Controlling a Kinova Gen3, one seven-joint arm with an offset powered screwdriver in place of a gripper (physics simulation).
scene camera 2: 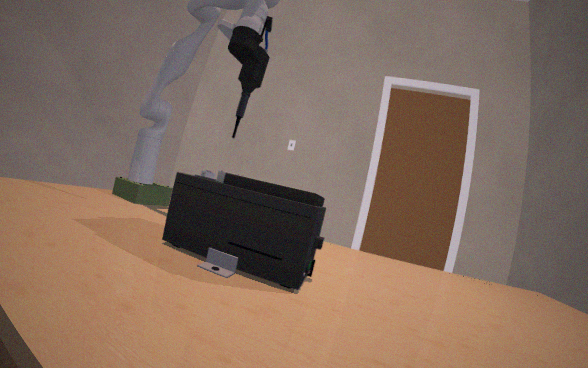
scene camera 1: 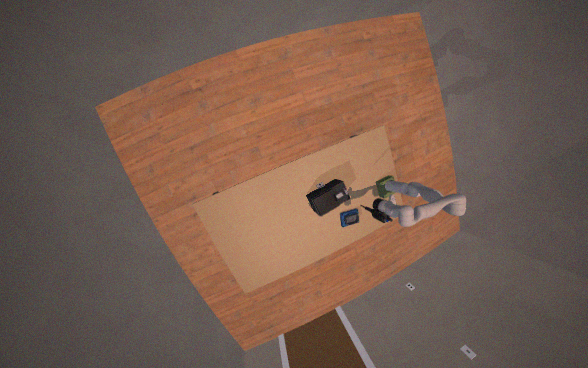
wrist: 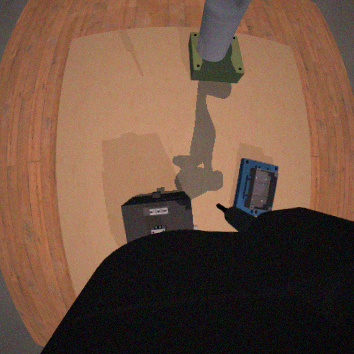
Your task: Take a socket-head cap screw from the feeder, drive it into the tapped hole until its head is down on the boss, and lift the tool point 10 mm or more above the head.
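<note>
The black box-shaped feeder [scene camera 1: 326, 199] [scene camera 2: 240, 220] [wrist: 137, 220] stands on the table; its lower part in the wrist view is hidden by the tool body. A blue fixture [scene camera 1: 343, 221] [wrist: 240, 187] holding a grey part [scene camera 1: 352, 218] [wrist: 261, 189] lies beside the feeder; it does not show in scene camera 2. The tapped hole is too small to make out. My screwdriver [scene camera 1: 361, 205] [scene camera 2: 233, 137] [wrist: 218, 205] is in the air, well above the feeder's top in scene camera 2. In the wrist view its tip shows between feeder and fixture. Whether a screw is on the tip cannot be told.
The arm stands on a green base block [scene camera 1: 384, 187] [scene camera 2: 142, 194] [wrist: 216, 75] near one end of the light mat [scene camera 1: 250, 240] [wrist: 90, 100]. A small grey bracket [scene camera 2: 222, 261] sits at the foot of the feeder's long side. The arm's shadow falls between base and feeder.
</note>
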